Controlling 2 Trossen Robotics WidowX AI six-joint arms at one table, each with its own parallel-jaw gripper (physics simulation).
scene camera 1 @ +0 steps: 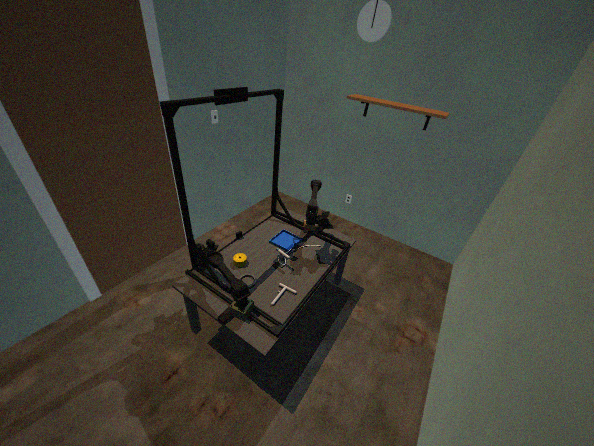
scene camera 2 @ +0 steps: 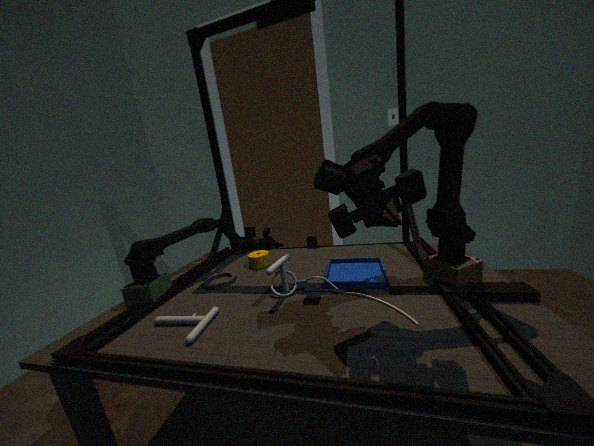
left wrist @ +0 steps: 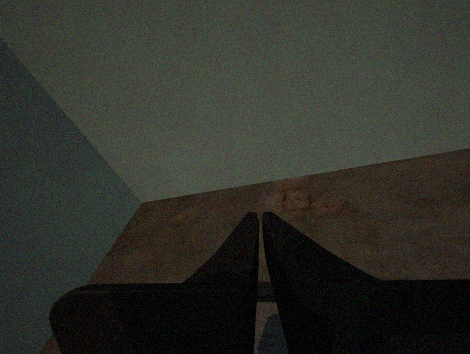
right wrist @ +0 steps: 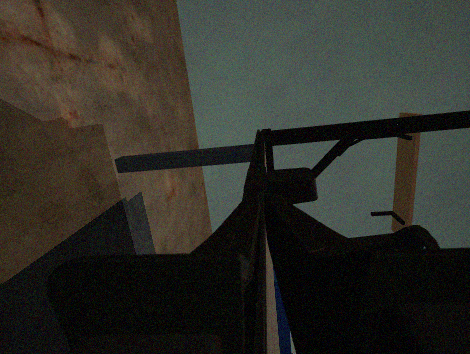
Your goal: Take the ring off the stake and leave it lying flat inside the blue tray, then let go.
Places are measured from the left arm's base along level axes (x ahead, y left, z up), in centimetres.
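Where they show: left gripper, fingertip midpoint: (scene camera 1: 334, 228) (scene camera 2: 398, 223) (left wrist: 259, 221); right gripper, fingertip midpoint: (scene camera 1: 218, 245) (scene camera 2: 283, 244) (right wrist: 260, 203); left arm's base at its link origin: (scene camera 2: 451, 258); right arm's base at its link origin: (scene camera 1: 241, 303) (scene camera 2: 146, 280).
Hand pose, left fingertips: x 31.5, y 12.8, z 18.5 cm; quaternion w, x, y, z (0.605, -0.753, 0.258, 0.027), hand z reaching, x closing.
Each offset is from my left fingertips to the top centre of the thing. "spot": to the spot under its first point.
A pale T-topped stake {dx +12.5, dy -35.5, dz -14.7 cm} (scene camera 1: 284, 253) (scene camera 2: 286, 281) stands mid-table, with a thin pale ring {spot: dx +15.5, dy -36.7, dz -22.0 cm} (scene camera 2: 271, 283) around or against its post; whether the ring encircles it I cannot tell. The blue tray {dx -12.8, dy -32.8, dz -23.5 cm} (scene camera 1: 285, 240) (scene camera 2: 356, 273) lies beyond it to the right in scene camera 2, with no ring seen inside. A sliver of it shows in the right wrist view (right wrist: 282, 320). My left gripper (scene camera 2: 396, 220) (left wrist: 259, 221) is shut on nothing, high above the table. My right gripper (right wrist: 260, 203) is shut on nothing, at the far left of the table, away from the stake.
A curved pale cord {spot: dx -7.6, dy -17.7, dz -25.3 cm} (scene camera 2: 372, 298) runs right from the ring. A second pale T-shaped piece {dx +42.5, dy -35.2, dz -23.7 cm} (scene camera 1: 283, 292) (scene camera 2: 202, 325) lies at the front left. A dark hoop {dx +30.9, dy -57.9, dz -24.2 cm} (scene camera 2: 220, 274) and a yellow cylinder {dx +13.9, dy -65.2, dz -20.7 cm} (scene camera 1: 240, 259) (scene camera 2: 258, 260) are left of the stake. A black frame rises at the back.
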